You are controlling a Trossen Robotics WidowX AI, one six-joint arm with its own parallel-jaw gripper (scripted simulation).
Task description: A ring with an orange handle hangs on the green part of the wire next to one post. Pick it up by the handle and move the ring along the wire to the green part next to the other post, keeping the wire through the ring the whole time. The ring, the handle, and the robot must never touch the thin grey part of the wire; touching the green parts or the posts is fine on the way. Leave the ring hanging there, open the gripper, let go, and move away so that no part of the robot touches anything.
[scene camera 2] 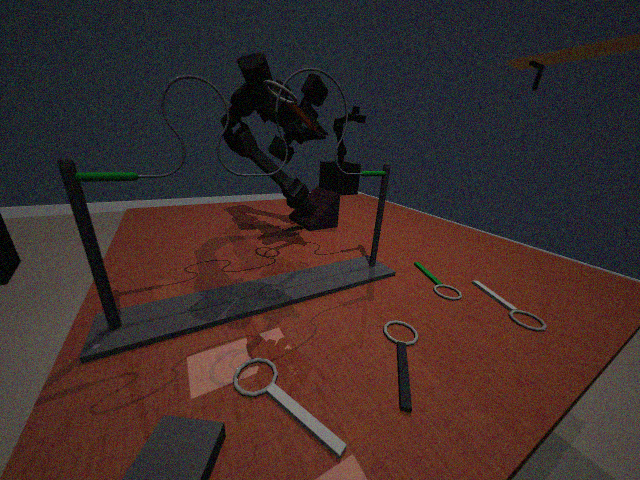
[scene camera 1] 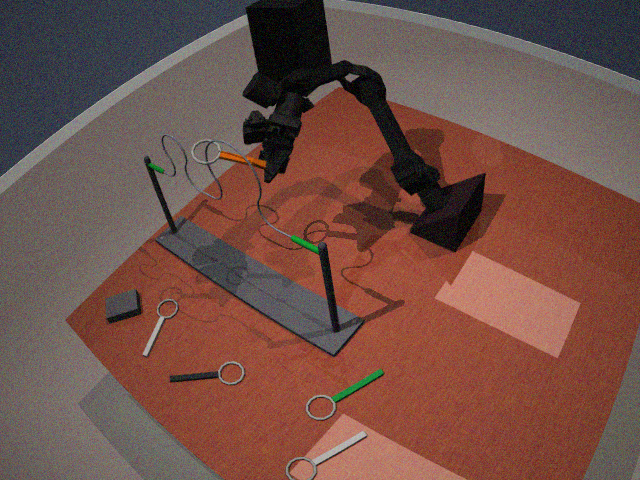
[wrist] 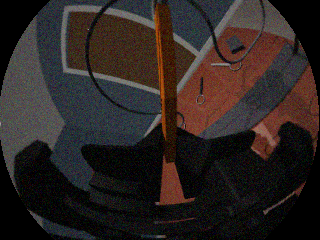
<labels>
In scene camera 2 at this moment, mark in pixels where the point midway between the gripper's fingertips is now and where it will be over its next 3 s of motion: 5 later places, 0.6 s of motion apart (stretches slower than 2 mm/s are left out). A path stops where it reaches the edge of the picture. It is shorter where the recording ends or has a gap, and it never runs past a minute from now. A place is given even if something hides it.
The gripper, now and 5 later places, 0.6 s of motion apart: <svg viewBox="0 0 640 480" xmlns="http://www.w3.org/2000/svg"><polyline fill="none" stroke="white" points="326,135 322,140 317,145 311,147 306,148 300,148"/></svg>
</labels>
